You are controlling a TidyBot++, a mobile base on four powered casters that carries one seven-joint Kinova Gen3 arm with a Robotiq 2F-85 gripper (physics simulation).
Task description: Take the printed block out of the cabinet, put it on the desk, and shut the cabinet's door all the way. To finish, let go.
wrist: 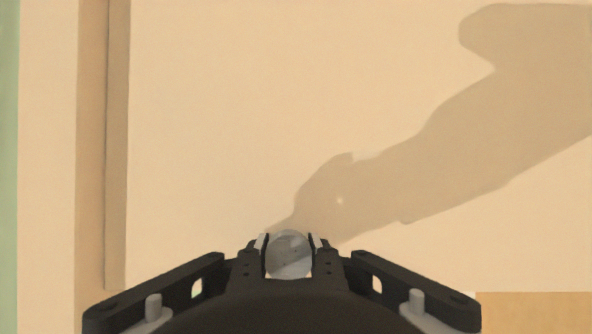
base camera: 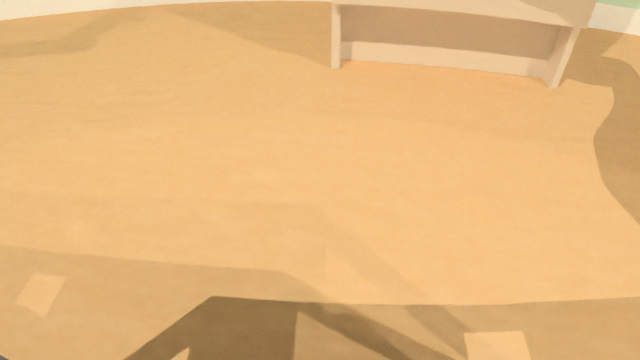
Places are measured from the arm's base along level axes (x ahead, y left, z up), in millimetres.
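Pixels of known places: gripper, between the fingertips: (wrist: 288,245).
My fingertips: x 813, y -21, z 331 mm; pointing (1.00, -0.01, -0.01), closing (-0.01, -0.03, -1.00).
Observation:
Ahead of a thing's pixels: the offset from my fingertips to its top centre. "spot": to the spot under its first point.
The cabinet's pale door {spot: dx -7, dy -92, dz +52 mm} (wrist: 225,125) fills most of the wrist view, with a narrow shaded strip along its left edge, beside the cabinet's frame {spot: dx -25, dy -66, dz +162 mm} (wrist: 47,150). A round grey knob {spot: dx -30, dy +1, dz +0 mm} (wrist: 288,262) sits on the door at the bottom middle. My gripper (wrist: 288,245) is shut on the knob, one finger on each side of it. The inside of the cabinet is hidden behind the door. The printed block does not show in either view.
In the base view, a pale wooden piece of furniture (base camera: 336,40) with two side panels stands at the top right; whether it is the desk or the cabinet's base I cannot tell. Green wall (wrist: 7,150) shows at the wrist view's left edge. The arm's shadow falls across the door.

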